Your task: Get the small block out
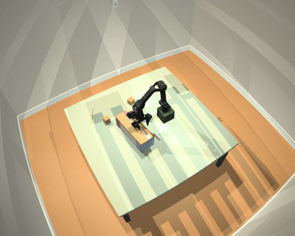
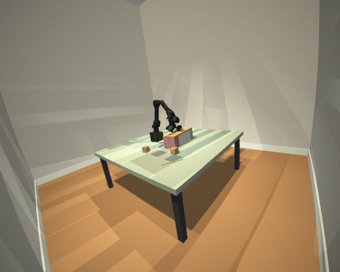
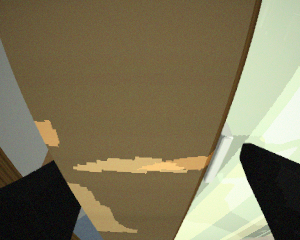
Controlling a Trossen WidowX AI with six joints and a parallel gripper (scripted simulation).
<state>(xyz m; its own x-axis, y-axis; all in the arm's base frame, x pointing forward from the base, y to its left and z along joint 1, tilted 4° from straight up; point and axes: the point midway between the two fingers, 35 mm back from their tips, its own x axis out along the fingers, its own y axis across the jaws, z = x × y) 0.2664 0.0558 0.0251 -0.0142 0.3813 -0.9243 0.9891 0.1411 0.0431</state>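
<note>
Right now the block is 5 cm ahead of my gripper tip and 3 cm to the left of it. Round my gripper tip: thin wooden stick 45 cm to the right, 35 cm ahead, 9 cm below; long box 4 cm to the right, 4 cm ahead, 3 cm below.
</note>
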